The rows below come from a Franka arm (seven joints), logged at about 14 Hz.
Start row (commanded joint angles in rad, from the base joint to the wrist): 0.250 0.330 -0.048 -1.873 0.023 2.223 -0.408
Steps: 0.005 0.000 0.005 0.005 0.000 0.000 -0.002; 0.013 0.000 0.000 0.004 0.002 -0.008 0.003; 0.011 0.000 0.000 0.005 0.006 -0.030 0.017; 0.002 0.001 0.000 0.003 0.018 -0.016 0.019; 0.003 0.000 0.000 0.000 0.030 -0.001 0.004; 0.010 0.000 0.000 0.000 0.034 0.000 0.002; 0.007 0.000 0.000 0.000 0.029 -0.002 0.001; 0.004 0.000 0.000 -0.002 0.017 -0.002 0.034; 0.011 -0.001 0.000 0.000 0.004 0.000 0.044; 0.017 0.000 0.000 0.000 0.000 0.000 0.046; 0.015 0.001 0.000 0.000 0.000 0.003 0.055; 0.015 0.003 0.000 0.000 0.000 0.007 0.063; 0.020 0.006 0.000 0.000 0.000 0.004 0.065; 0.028 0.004 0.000 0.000 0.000 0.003 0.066
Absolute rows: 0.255 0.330 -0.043 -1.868 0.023 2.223 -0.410; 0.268 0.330 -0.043 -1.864 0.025 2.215 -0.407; 0.279 0.330 -0.043 -1.859 0.031 2.185 -0.390; 0.281 0.331 -0.043 -1.856 0.049 2.169 -0.371; 0.284 0.331 -0.043 -1.856 0.079 2.168 -0.367; 0.294 0.331 -0.043 -1.856 0.113 2.168 -0.365; 0.301 0.331 -0.043 -1.856 0.142 2.166 -0.364; 0.305 0.331 -0.043 -1.858 0.159 2.164 -0.330; 0.316 0.330 -0.043 -1.858 0.163 2.164 -0.286; 0.333 0.330 -0.043 -1.858 0.163 2.164 -0.240; 0.348 0.331 -0.043 -1.858 0.163 2.167 -0.185; 0.363 0.334 -0.043 -1.858 0.163 2.174 -0.122; 0.383 0.340 -0.043 -1.858 0.163 2.178 -0.057; 0.411 0.344 -0.043 -1.858 0.163 2.181 0.009
